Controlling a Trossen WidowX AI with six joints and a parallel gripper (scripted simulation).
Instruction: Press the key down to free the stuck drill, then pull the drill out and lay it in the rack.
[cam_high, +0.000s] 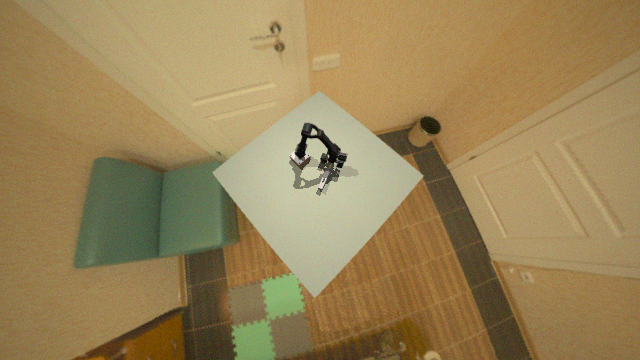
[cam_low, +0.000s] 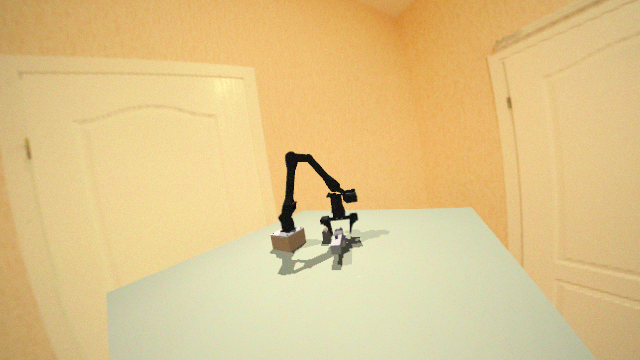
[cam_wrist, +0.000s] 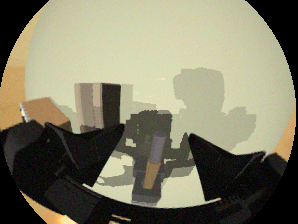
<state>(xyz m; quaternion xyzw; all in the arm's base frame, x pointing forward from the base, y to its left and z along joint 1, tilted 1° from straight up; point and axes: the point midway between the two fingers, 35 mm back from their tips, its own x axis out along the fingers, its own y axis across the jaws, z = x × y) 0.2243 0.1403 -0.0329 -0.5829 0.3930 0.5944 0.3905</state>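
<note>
The drill is 40 mm to the right of my gripper tip, 30 mm above it and 20 mm ahead of it. From my gripper tip the other things lie so: small grey-brown block 80 mm behind, 10 mm to the right, 10 mm above.
</note>
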